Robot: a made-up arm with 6 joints.
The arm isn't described. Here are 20 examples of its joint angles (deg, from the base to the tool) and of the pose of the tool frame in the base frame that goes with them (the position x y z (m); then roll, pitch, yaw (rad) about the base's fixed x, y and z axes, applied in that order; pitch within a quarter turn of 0, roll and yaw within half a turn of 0).
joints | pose
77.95 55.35 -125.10 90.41 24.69 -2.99 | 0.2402 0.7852 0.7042 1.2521 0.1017 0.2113
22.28 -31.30 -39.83 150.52 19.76 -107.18 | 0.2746 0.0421 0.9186 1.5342 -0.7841 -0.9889
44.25 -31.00 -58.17 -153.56 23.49 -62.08 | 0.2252 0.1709 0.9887 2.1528 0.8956 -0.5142
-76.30 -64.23 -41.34 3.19 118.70 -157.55 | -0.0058 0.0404 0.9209 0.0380 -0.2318 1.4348
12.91 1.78 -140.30 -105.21 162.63 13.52 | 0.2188 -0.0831 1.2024 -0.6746 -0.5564 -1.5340
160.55 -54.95 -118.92 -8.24 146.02 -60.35 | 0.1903 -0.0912 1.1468 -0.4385 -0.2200 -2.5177
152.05 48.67 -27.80 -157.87 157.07 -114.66 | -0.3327 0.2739 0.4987 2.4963 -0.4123 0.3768
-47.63 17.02 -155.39 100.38 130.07 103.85 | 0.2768 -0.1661 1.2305 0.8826 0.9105 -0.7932
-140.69 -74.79 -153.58 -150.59 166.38 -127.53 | 0.4062 0.4516 0.8328 0.1907 -0.6203 -2.9695
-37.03 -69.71 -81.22 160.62 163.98 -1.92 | -0.3532 0.2351 1.1180 0.1914 -0.7570 2.0892
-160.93 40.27 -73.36 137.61 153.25 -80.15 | -0.5953 -0.2003 0.7190 3.0560 -0.3680 2.7409
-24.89 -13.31 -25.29 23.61 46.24 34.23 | 0.3225 -0.1444 0.7261 0.1164 0.2841 -1.3220
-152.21 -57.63 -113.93 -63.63 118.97 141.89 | 0.1858 0.2304 1.1919 0.8563 0.6125 0.4027
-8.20 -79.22 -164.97 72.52 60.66 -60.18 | -0.7955 0.1482 0.8095 -2.1817 0.6715 2.9625
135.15 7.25 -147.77 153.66 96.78 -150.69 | -0.1646 0.1641 1.3299 -2.1985 0.6297 -0.1401
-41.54 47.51 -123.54 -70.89 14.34 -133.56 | 0.5749 -0.4665 0.7447 0.9659 0.9888 -3.0684
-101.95 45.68 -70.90 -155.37 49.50 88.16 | -0.1571 -0.5772 0.4342 -1.2700 -0.1479 -0.5921
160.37 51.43 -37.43 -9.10 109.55 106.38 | -0.2551 0.1232 0.4155 -2.1663 -0.1999 1.5414
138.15 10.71 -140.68 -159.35 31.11 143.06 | -0.3301 0.3077 1.2587 3.0911 -0.3983 -1.0862
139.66 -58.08 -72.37 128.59 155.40 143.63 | 0.1103 -0.1646 1.1453 -0.1589 1.1622 1.9031
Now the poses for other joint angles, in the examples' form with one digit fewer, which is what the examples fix.
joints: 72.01 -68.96 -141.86 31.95 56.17 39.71
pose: -0.219 -0.604 1.136 3.032 -0.565 -0.740
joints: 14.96 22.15 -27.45 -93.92 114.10 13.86
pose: 0.339 -0.038 0.564 -2.502 1.031 -0.569
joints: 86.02 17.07 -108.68 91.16 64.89 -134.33
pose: -0.001 0.590 1.064 -1.613 -0.780 -2.048
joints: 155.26 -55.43 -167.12 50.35 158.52 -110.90
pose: 0.399 -0.260 1.005 -0.697 0.812 -0.950
